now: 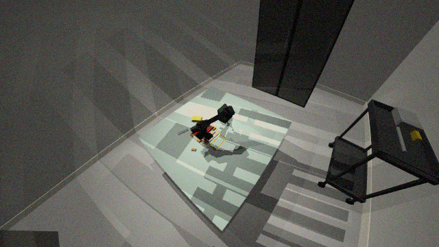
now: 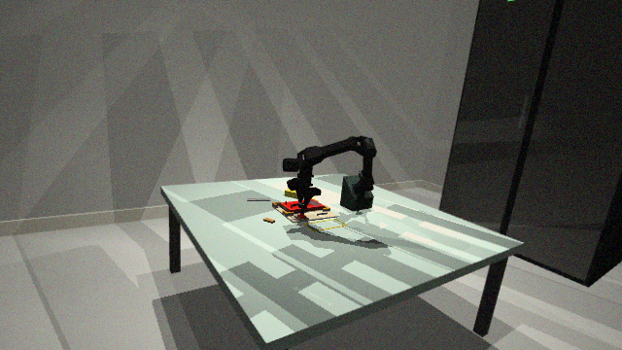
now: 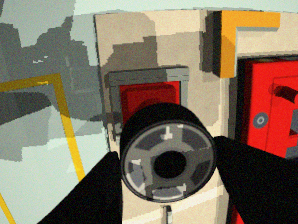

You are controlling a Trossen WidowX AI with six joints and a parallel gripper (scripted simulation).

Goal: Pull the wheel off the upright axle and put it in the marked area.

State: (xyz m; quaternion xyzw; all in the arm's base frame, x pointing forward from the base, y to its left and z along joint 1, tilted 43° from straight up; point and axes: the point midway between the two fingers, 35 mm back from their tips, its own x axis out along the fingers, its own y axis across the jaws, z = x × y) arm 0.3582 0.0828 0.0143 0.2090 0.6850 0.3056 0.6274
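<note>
Now: the dark axle 3 cm below my gripper tip. From my gripper tip the other things lie so: yellow block 12 cm behind, 32 cm to the right, 5 cm below; wheel right at my gripper tip; brown piece 15 cm ahead, 1 cm to the right, 6 cm below.
</note>
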